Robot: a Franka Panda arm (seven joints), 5 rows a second.
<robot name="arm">
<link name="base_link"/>
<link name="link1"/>
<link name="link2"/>
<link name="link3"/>
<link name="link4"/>
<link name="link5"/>
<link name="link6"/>
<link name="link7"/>
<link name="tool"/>
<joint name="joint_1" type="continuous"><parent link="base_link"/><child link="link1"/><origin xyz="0 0 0.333"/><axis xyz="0 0 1"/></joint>
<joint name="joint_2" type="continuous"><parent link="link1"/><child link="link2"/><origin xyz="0 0 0"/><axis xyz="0 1 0"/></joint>
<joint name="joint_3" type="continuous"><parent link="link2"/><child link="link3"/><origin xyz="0 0 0.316"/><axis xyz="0 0 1"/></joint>
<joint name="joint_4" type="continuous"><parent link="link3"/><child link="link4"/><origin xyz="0.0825 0 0"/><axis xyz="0 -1 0"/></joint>
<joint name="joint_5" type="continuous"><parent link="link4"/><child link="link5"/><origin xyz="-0.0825 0 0.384"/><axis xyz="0 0 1"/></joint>
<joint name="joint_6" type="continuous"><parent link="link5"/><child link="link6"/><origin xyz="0 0 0"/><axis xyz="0 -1 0"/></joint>
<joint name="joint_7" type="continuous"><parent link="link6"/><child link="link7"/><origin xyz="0.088 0 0"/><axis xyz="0 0 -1"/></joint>
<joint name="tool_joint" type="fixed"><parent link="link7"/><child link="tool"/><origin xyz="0 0 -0.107" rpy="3.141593 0 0"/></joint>
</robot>
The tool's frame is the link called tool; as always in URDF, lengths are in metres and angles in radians. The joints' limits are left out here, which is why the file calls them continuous.
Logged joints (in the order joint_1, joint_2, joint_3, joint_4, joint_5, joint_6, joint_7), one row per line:
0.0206 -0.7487 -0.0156 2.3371 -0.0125 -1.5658 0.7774
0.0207 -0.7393 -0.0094 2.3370 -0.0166 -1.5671 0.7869
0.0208 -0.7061 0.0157 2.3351 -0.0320 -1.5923 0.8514
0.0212 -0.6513 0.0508 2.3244 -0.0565 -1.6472 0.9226
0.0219 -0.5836 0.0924 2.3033 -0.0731 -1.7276 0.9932
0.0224 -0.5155 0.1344 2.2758 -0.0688 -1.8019 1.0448
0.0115 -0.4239 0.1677 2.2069 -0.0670 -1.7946 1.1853
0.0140 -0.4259 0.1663 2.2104 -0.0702 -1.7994 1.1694
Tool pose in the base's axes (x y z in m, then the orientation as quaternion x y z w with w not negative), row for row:
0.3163 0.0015 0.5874 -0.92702 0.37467 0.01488 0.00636
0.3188 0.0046 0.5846 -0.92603 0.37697 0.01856 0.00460
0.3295 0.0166 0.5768 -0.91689 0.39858 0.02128 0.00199
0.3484 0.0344 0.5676 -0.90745 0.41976 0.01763 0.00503
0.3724 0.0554 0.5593 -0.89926 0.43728 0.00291 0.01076
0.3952 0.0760 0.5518 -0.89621 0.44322 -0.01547 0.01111
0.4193 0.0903 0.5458 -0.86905 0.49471 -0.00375 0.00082
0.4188 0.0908 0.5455 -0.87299 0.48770 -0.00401 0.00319
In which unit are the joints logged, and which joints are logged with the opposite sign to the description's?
The joints are logged in radians. Opposite sign: joint_4, joint_5, joint_6.
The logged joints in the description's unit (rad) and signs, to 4 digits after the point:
0.0206 -0.7487 -0.0156 -2.3371 0.0125 1.5658 0.7774
0.0207 -0.7393 -0.0094 -2.3370 0.0166 1.5671 0.7869
0.0208 -0.7061 0.0157 -2.3351 0.0320 1.5923 0.8514
0.0212 -0.6513 0.0508 -2.3244 0.0565 1.6472 0.9226
0.0219 -0.5836 0.0924 -2.3033 0.0731 1.7276 0.9932
0.0224 -0.5155 0.1344 -2.2758 0.0688 1.8019 1.0448
0.0115 -0.4239 0.1677 -2.2069 0.0670 1.7946 1.1853
0.0140 -0.4259 0.1663 -2.2104 0.0702 1.7994 1.1694

